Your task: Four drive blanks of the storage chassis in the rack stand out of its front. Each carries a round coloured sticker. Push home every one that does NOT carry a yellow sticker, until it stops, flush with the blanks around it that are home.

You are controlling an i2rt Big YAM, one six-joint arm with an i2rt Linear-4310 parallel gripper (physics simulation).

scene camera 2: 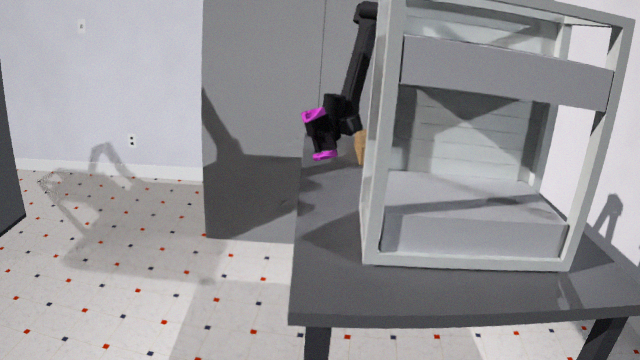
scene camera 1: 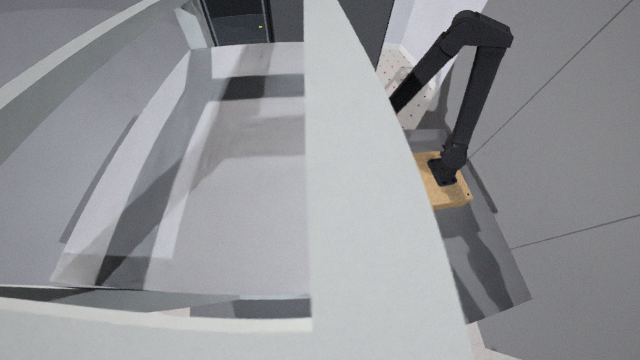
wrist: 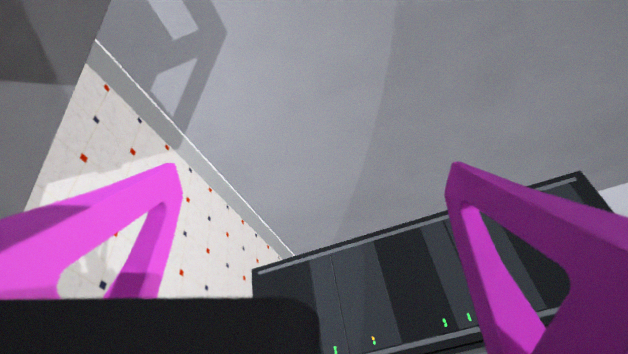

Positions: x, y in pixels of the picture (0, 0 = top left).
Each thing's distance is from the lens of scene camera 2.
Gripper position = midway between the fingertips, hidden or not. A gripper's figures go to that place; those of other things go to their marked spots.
gripper [scene camera 2: 311, 139]: 1.10 m
rack [scene camera 2: 458, 136]: 1.13 m
